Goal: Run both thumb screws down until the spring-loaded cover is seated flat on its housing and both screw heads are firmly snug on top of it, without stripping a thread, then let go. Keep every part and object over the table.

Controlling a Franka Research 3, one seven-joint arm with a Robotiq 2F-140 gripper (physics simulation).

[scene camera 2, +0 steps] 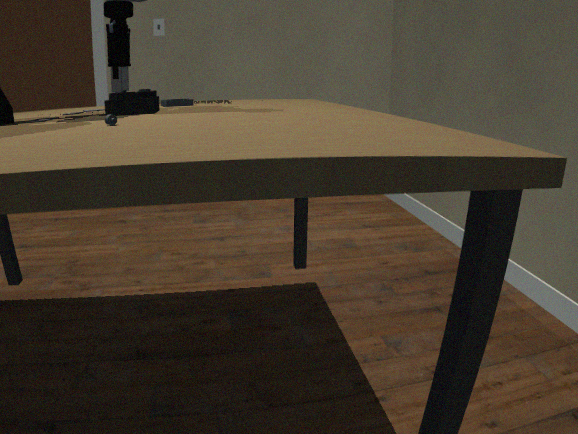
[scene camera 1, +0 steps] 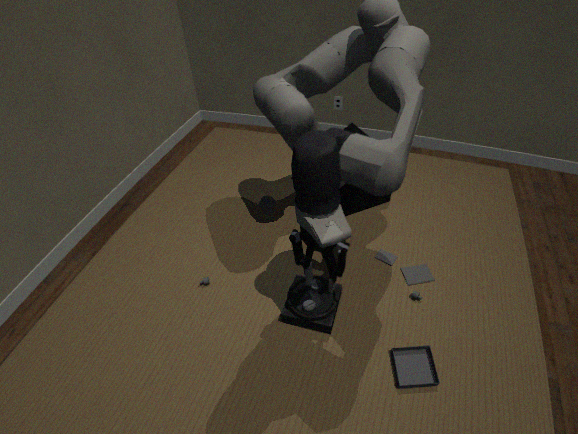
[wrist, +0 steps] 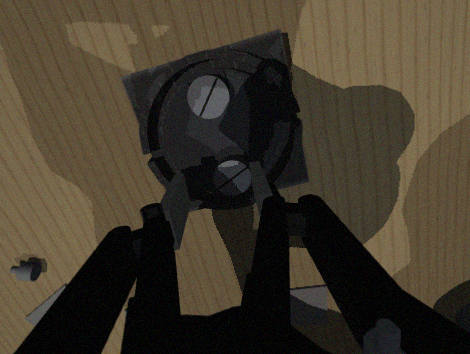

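The dark square housing [scene camera 1: 306, 322] [scene camera 2: 132, 103] [wrist: 136, 89] stands on the table with the round dark cover [wrist: 172, 120] on it. One slotted screw head [scene camera 1: 309, 304] [wrist: 208, 97] shows pale on the side away from the gripper. The other screw head [scene camera 1: 314, 287] [wrist: 233, 178] is partly shaded and lies between the spread fingertips, nearer the right one in the wrist view. My gripper [scene camera 1: 320, 281] [scene camera 2: 120, 82] [wrist: 219, 183] points down, part open, with its fingers apart and nothing gripped. Whether the cover lies flat and how tight the heads are cannot be told.
A shallow dark-rimmed tray [scene camera 1: 411, 348] lies at the front right. Two thin grey plates [scene camera 1: 386, 257] [scene camera 1: 417, 274] lie right of the housing. Small loose parts lie to the left [scene camera 1: 205, 281] and right [scene camera 1: 415, 296]. Shadows cover much around the housing.
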